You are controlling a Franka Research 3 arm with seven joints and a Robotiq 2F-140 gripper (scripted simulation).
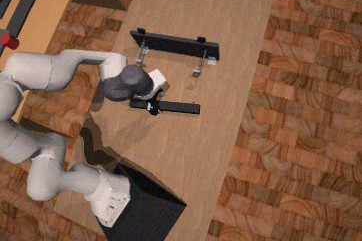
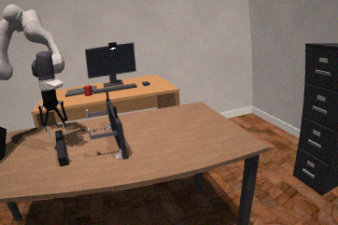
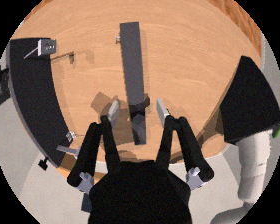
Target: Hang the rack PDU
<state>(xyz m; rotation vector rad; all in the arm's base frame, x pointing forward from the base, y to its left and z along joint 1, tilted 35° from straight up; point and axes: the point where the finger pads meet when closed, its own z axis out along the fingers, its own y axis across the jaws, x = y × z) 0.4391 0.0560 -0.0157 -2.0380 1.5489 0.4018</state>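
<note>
Now: hand 80 mm above the rack PDU and 20 mm short of it. From my hand the other things lie so: mounting panel (310 mm ahead, 60 mm to the left, 20 mm below).
</note>
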